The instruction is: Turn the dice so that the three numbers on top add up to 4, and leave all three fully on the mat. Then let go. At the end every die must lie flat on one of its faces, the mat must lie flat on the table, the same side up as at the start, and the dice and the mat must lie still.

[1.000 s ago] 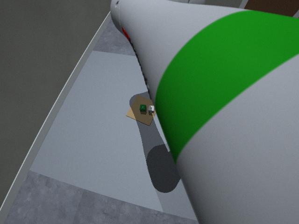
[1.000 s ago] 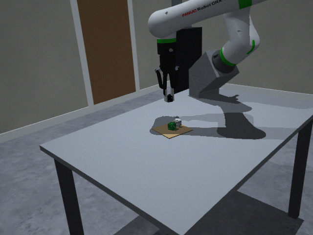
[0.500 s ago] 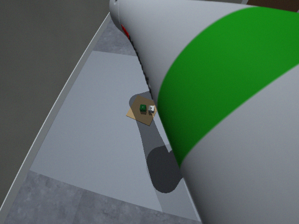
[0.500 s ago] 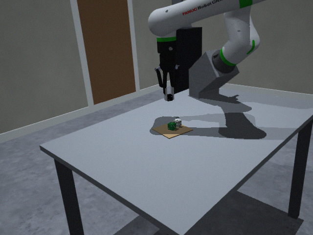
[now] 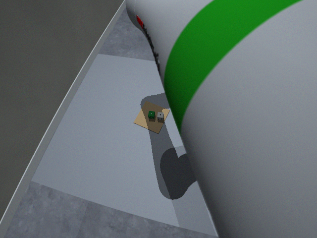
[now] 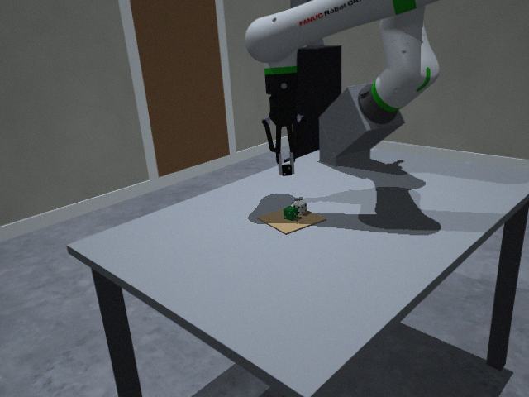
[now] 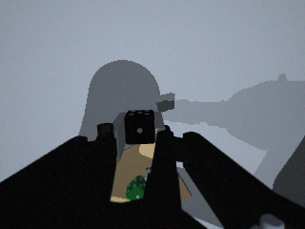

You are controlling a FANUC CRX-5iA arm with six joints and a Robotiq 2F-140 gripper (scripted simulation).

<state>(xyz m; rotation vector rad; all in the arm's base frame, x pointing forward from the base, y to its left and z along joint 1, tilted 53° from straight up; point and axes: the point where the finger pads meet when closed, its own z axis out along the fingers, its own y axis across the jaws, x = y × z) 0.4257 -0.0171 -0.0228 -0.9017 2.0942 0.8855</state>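
Right now my hand is 20 mm above the black die. Round my hand: tan mat (120 mm below, 110 mm to the left, 100 mm ahead); white die (110 mm to the left, 100 mm below, 50 mm ahead); green die (110 mm to the left, 100 mm below, 100 mm ahead).
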